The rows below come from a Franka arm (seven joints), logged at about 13 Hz.
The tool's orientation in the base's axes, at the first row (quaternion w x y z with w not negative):
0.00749 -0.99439 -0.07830 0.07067
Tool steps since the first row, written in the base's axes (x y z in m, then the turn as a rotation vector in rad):
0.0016 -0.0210 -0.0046 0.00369 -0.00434 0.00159
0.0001 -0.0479 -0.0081 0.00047 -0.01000 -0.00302
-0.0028 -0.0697 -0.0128 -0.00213 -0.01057 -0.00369
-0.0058 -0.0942 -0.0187 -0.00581 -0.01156 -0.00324
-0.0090 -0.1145 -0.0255 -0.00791 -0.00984 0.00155
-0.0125 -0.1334 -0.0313 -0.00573 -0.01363 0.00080
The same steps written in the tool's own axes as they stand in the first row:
-0.0011 0.0211 0.0042 0.00271 0.00482 -0.00211
-0.0063 0.0475 0.0078 -0.00069 0.01003 0.00288
-0.0119 0.0687 0.0128 -0.00323 0.01021 0.00391
-0.0178 0.0926 0.0190 -0.00704 0.01060 0.00399
-0.0232 0.1124 0.0261 -0.00949 0.00845 -0.00045
-0.0288 0.1306 0.0322 -0.00785 0.01255 -0.00003

